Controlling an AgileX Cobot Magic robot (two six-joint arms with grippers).
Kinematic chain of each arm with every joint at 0, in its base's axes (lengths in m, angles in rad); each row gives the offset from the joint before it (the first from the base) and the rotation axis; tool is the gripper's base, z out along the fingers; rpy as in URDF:
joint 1: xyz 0 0 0.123 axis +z
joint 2: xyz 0 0 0 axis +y
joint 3: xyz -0.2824 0 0.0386 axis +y
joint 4: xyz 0.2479 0 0.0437 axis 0.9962 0 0.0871
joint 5: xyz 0 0 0 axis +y
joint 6: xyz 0.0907 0 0.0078 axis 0.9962 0 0.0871
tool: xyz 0 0 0 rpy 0 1.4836 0
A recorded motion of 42 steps. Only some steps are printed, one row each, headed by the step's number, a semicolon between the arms.
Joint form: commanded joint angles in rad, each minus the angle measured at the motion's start. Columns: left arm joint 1, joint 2, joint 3, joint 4, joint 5, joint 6; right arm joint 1, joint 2, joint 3, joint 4, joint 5, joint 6.
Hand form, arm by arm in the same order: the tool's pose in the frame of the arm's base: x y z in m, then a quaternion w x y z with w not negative. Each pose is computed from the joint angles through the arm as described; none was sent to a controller.
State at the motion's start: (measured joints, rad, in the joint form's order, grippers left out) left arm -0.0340 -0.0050 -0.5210 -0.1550 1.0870 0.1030; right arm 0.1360 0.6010 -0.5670 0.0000 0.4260 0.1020
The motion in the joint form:
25: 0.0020 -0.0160 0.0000 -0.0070 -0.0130 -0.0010; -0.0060 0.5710 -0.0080 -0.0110 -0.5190 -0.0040
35: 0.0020 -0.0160 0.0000 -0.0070 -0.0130 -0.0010; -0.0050 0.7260 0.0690 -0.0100 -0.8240 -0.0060
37: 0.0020 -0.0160 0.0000 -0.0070 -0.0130 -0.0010; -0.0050 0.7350 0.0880 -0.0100 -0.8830 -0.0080
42: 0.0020 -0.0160 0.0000 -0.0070 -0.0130 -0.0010; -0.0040 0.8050 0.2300 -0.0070 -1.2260 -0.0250
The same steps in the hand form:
25: -0.0122 -0.0125 0.2825 0.53447 0.06177 0.84064 -0.06207; 0.2367 0.0310 0.2580 0.54225 -0.01828 0.83791 0.05951
35: -0.0122 -0.0125 0.2825 0.53447 0.06177 0.84064 -0.06207; 0.2524 0.0336 0.2223 0.57214 -0.01919 0.81742 0.06414
37: -0.0122 -0.0125 0.2825 0.53447 0.06177 0.84064 -0.06207; 0.2515 0.0335 0.2197 0.58470 -0.01988 0.80838 0.06520
42: -0.0122 -0.0125 0.2825 0.53447 0.06177 0.84064 -0.06207; 0.2367 0.0319 0.1950 0.63646 -0.02461 0.76799 0.06712

